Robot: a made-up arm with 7 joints. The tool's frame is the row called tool.
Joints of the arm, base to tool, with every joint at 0 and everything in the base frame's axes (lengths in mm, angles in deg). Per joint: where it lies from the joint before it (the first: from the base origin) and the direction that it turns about. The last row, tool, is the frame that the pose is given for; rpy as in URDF.
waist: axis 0 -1 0 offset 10 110 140
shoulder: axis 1 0 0 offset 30 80 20
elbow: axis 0 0 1 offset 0 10 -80
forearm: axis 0 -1 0 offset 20 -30 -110
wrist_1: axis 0 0 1 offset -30 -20 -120
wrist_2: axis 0 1 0 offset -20 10 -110
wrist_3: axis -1 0 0 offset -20 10 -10
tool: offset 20 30 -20 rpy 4.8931 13.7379 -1.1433
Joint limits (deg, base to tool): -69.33..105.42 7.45..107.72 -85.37..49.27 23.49..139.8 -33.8..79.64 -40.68..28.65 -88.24..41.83
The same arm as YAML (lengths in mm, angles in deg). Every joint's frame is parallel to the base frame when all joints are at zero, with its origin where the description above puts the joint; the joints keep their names.
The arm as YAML. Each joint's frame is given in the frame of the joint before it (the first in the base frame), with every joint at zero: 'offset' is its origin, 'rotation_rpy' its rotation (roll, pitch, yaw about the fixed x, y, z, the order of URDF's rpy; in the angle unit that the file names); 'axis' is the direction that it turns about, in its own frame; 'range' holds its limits. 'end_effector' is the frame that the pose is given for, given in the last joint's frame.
length_unit: mm
angle_unit: deg
chain:
  - id: waist
    offset: [10.0, 110.0, 140.0]
    rotation_rpy: [0.0, 0.0, 0.0]
    axis: [0.0, -1.0, 0.0]
    range: [-69.33, 105.42]
  - id: shoulder
    offset: [30.0, 80.0, 20.0]
    rotation_rpy: [0.0, 0.0, 0.0]
    axis: [1.0, 0.0, 0.0]
    range: [7.45, 107.72]
  - id: elbow
    offset: [0.0, 10.0, -80.0]
    rotation_rpy: [0.0, 0.0, 0.0]
    axis: [0.0, 0.0, 1.0]
    range: [-85.37, 49.27]
  - id: forearm
    offset: [20.0, -30.0, -110.0]
    rotation_rpy: [0.0, 0.0, 0.0]
    axis: [0.0, -1.0, 0.0]
    range: [23.49, 139.8]
  - id: wrist_1
    offset: [-30.0, -20.0, -120.0]
    rotation_rpy: [0.0, 0.0, 0.0]
    axis: [0.0, 0.0, 1.0]
    range: [-33.8, 79.64]
  - id: wrist_2
    offset: [-20.0, 10.0, -110.0]
    rotation_rpy: [0.0, 0.0, 0.0]
    axis: [0.0, 1.0, 0.0]
    range: [-40.68, 28.65]
  - id: wrist_3
    offset: [-20.0, 10.0, -10.0]
    rotation_rpy: [0.0, 0.0, 0.0]
    axis: [-1.0, 0.0, 0.0]
    range: [-88.24, 41.83]
end_effector:
  offset: [20.0, 30.0, -20.0]
  rotation_rpy: [4.89, 13.74, -1.14]

